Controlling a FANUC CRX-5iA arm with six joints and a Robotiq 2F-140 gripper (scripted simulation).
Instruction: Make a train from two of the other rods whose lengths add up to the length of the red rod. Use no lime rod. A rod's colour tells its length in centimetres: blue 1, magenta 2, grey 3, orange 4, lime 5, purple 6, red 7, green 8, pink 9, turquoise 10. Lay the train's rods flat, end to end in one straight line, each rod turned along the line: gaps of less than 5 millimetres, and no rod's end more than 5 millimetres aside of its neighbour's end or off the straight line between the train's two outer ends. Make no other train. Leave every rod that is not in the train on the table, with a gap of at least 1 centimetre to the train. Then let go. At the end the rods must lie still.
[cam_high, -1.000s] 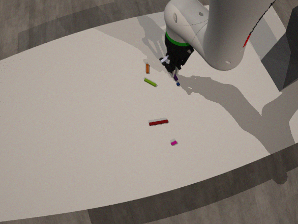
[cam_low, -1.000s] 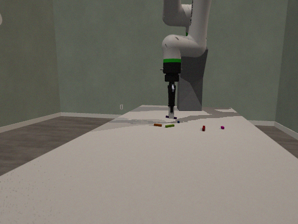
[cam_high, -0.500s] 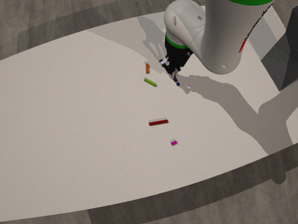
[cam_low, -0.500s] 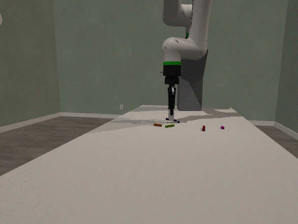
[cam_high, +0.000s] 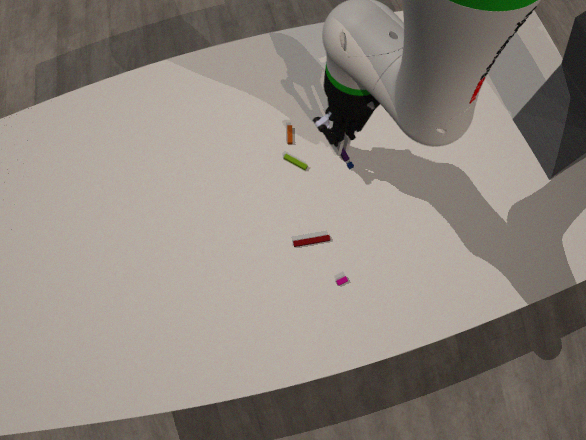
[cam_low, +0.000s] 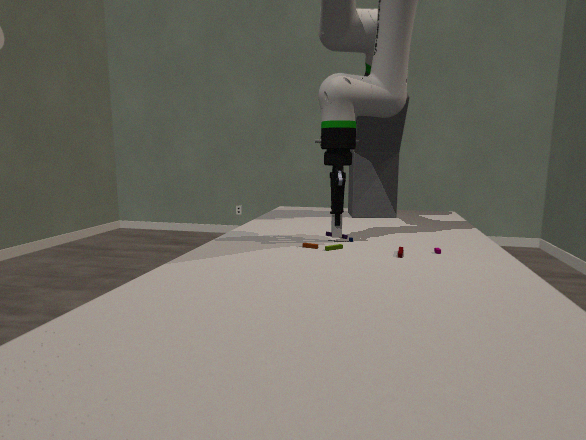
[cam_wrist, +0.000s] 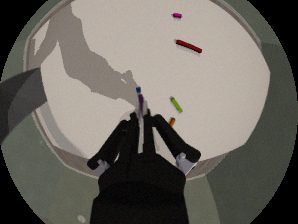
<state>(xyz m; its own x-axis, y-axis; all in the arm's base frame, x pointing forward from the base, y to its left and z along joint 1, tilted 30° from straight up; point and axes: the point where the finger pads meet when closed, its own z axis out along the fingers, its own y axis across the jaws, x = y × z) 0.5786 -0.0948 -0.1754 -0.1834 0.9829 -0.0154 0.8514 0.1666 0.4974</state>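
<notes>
Right now the purple rod is 30 mm below my hand. Round my hand: blue rod (10 mm behind, 40 mm to the left, 40 mm below); lime rod (90 mm ahead, 40 mm below); orange rod (90 mm ahead, 60 mm to the right, 40 mm below).
</notes>
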